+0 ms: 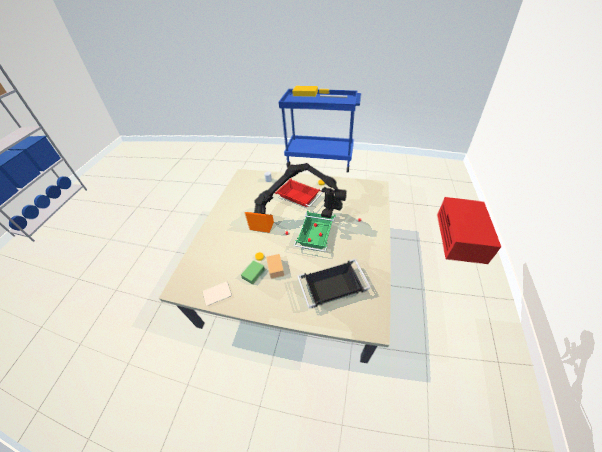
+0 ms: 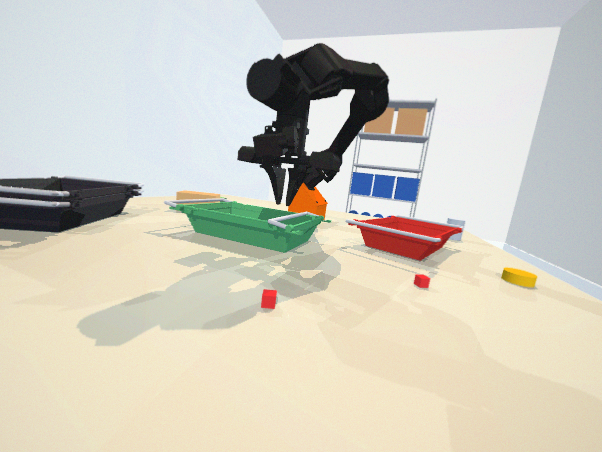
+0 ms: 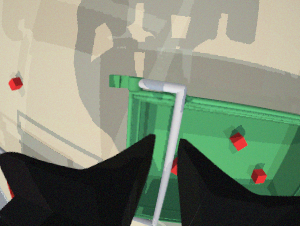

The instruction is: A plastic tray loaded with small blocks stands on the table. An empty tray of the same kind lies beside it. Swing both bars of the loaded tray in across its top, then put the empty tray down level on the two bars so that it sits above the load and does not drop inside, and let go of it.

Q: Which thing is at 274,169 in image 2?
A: My gripper.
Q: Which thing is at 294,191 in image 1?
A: A red tray.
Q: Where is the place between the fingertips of my gripper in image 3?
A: At 166,142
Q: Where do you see a red tray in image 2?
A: At 415,238
